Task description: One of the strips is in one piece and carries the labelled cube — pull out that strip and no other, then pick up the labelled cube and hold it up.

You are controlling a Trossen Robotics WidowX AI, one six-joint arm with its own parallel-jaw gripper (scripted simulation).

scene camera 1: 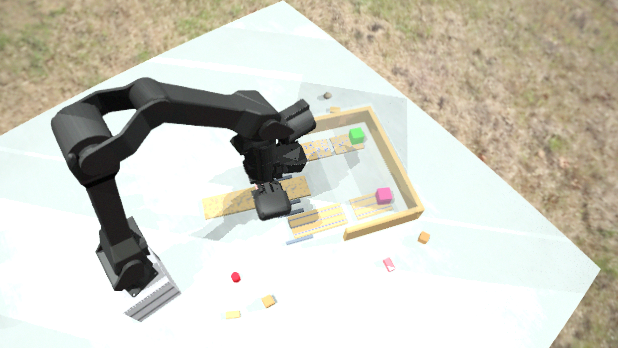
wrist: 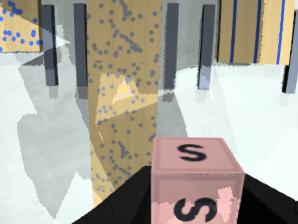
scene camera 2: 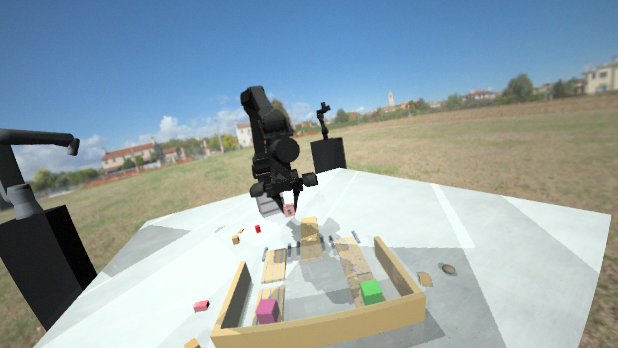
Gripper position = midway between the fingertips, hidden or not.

My gripper (scene camera 1: 264,193) holds a pink labelled cube.
